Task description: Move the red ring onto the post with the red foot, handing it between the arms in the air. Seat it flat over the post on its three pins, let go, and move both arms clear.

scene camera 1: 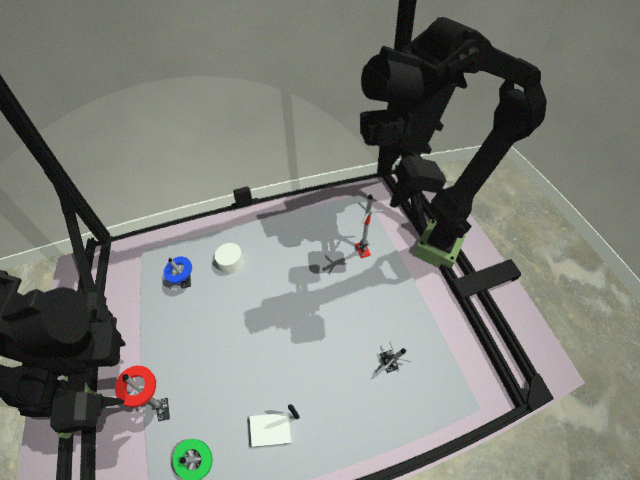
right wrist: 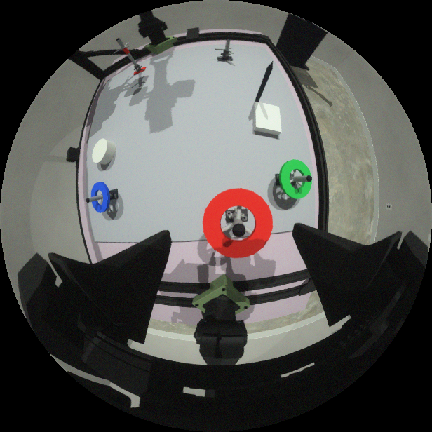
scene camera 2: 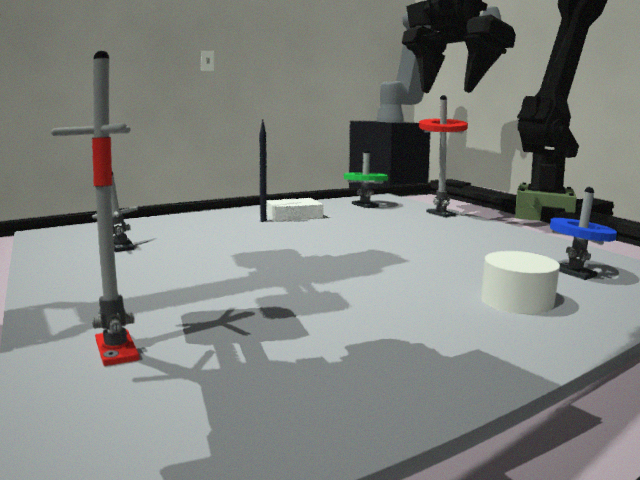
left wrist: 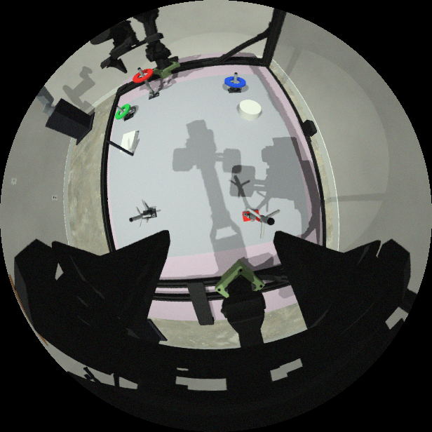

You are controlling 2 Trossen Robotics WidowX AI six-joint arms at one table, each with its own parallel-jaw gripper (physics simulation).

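Where they show: left gripper, between the fingertips: [scene camera 1: 385, 190]; right gripper, between the fingertips: [scene camera 1: 122, 372] [scene camera 2: 445, 92]; left arm's base, origin of its link: [scene camera 1: 442, 239]; right arm's base, origin of its link: [scene camera 2: 546, 189].
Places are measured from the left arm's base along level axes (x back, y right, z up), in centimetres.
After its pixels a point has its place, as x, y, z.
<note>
The red ring [scene camera 1: 149, 384] {-63.0, 27.1, 10.3} [scene camera 2: 457, 126] {-62.4, 31.4, 10.1} [left wrist: 137, 79] [right wrist: 215, 222] sits flat high on a tall grey post [scene camera 1: 154, 401] {-65.8, 28.5, 2.5} [scene camera 2: 443, 165] {-65.2, 29.2, 4.2} with a black foot. My right gripper [scene camera 2: 447, 91] {-64.0, 29.3, 14.9} [right wrist: 233, 233] is open and empty, fingers pointing down, just above that post's tip in scene camera 2. The post with the red foot [scene camera 1: 364, 232] {-12.0, 16.0, 4.2} [scene camera 2: 105, 232] {-11.2, 16.3, 4.7} [left wrist: 250, 215] [right wrist: 130, 57] stands upright, bare, with its pins partway up above a red band. My left gripper [left wrist: 223, 237] is open and empty, high above the table near this post; its fingers are partly hidden in scene camera 1.
A blue ring [scene camera 1: 168, 276] {-45.0, 47.7, 1.5} [scene camera 2: 563, 228] {-39.7, 45.1, 1.6} and a green ring [scene camera 1: 206, 458] {-66.8, 14.4, 1.7} [scene camera 2: 351, 177] {-65.5, 15.0, 1.4} sit on shorter posts. A white cylinder [scene camera 1: 228, 257] {-32.3, 40.2, 0.1} [scene camera 2: 519, 284] {-28.4, 41.0, -0.9}, a white block [scene camera 1: 269, 431] {-56.6, 9.2, -1.4} [scene camera 2: 297, 209] {-54.0, 10.9, -1.9}, a dark pointed rod [scene camera 2: 263, 175] {-51.1, 7.2, 3.0} and a bare pinned post [scene camera 1: 391, 360] {-33.6, -2.4, 0.8} also stand on the table.
</note>
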